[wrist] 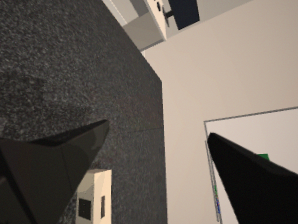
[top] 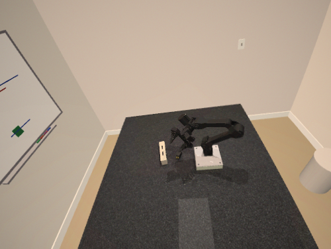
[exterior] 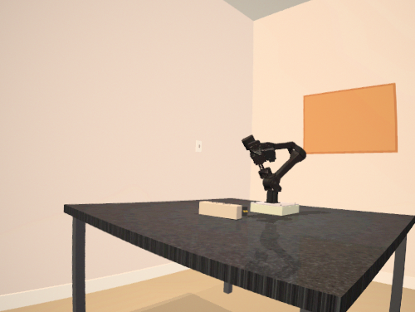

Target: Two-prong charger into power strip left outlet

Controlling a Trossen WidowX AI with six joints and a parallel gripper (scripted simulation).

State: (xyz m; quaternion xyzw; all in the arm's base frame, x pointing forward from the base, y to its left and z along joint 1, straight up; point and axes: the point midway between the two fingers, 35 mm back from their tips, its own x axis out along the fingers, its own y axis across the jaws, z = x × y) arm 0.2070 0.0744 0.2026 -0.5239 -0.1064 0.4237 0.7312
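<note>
The grey charger is 220 mm below my gripper tip, 100 mm to the right of it and 10 mm ahead of it.
</note>
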